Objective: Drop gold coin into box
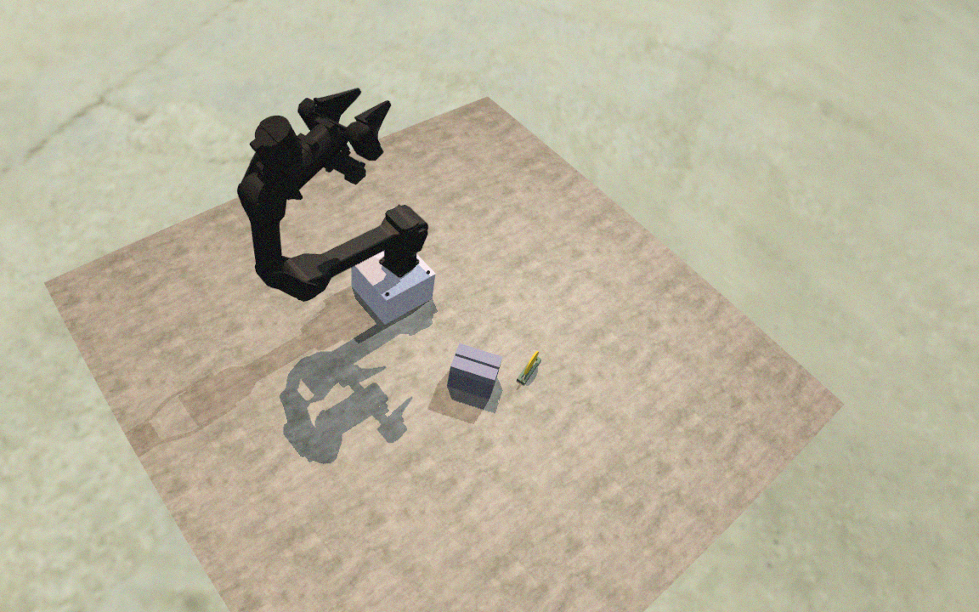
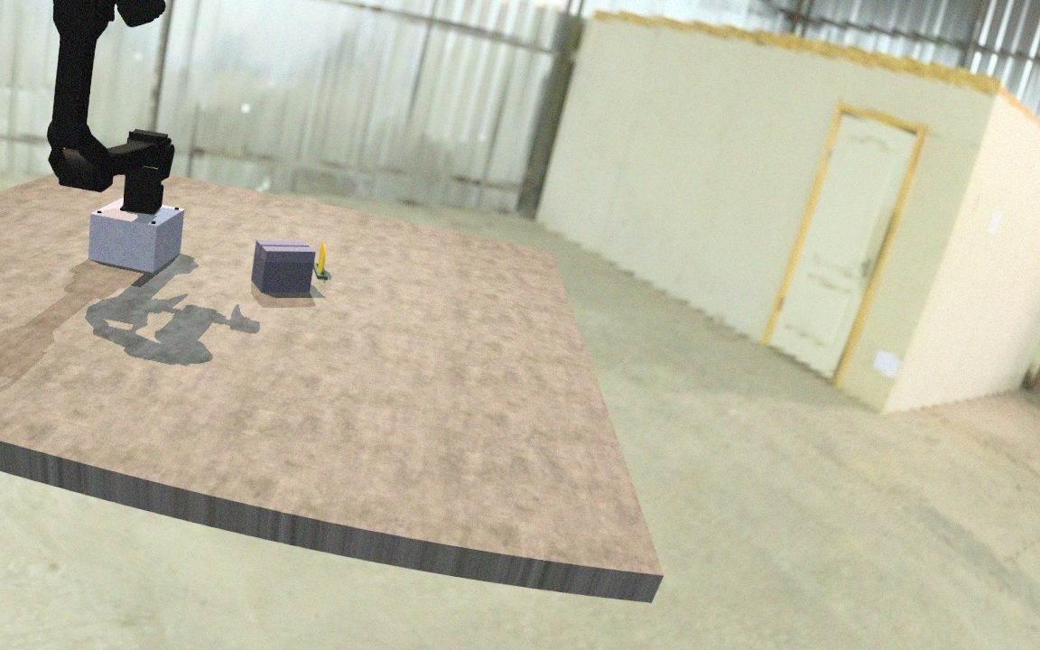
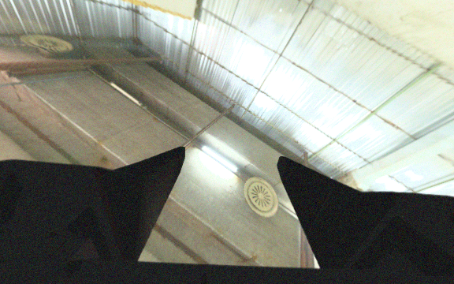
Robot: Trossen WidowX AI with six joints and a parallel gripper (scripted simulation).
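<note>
Now: gripper tip 39 cm short of the gold coin, 9 cm to the right of it and 50 cm above it.
</note>
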